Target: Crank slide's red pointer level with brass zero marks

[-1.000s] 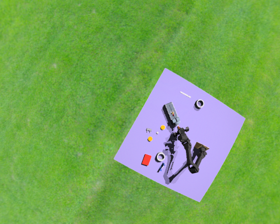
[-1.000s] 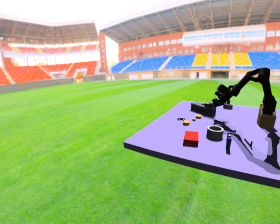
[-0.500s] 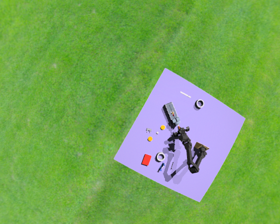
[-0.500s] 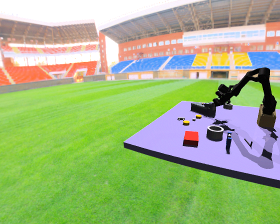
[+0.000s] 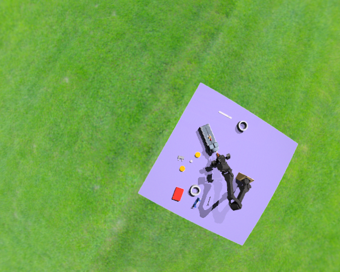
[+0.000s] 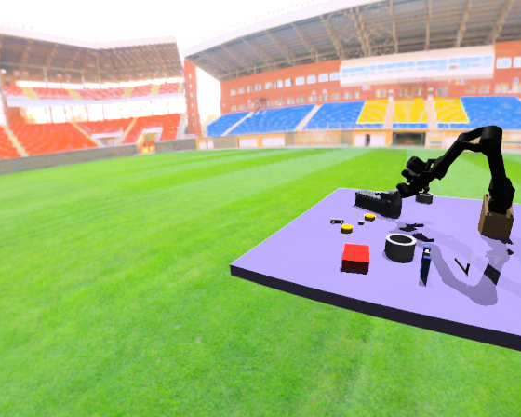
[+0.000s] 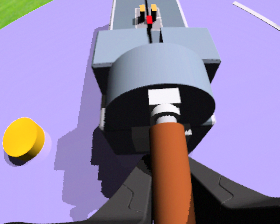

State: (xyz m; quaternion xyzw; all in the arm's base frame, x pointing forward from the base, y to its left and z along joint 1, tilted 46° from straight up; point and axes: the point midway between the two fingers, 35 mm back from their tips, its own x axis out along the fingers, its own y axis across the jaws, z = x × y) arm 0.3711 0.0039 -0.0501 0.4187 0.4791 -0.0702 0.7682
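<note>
Now: gripper tip 120 mm short of the red pointer, 80 mm to the left of it and 10 mm above it. Round my gripper tip: brown crank handle (30 mm above, 10 mm to the left, 10 mm behind); then white bar (390 mm to the right, 120 mm ahead, 90 mm below); then small grey bracket (240 mm ahead, 230 mm to the left, 90 mm below).
</note>
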